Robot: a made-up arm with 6 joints. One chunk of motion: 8 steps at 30 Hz.
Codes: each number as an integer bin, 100 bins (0 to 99) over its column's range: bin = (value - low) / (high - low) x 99, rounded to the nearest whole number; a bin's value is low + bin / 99 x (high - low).
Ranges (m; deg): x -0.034..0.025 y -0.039..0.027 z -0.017..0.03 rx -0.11..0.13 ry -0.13..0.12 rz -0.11..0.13
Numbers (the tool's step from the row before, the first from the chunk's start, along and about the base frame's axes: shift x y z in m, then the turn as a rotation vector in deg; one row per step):
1: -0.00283 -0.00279 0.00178 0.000 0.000 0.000
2: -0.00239 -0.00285 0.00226 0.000 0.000 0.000
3: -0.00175 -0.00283 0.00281 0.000 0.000 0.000
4: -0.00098 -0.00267 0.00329 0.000 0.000 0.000
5: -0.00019 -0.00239 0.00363 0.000 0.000 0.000
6: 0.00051 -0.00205 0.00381 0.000 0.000 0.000
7: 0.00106 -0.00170 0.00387 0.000 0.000 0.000
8: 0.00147 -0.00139 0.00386 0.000 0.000 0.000
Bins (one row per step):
1: 52 54 40 45 51 45
2: 53 54 41 45 51 45
3: 54 54 42 45 51 45
4: 55 54 43 45 51 45
5: 57 55 43 45 51 45
6: 58 55 44 45 51 45
7: 59 56 44 45 51 45
8: 60 56 44 45 51 45

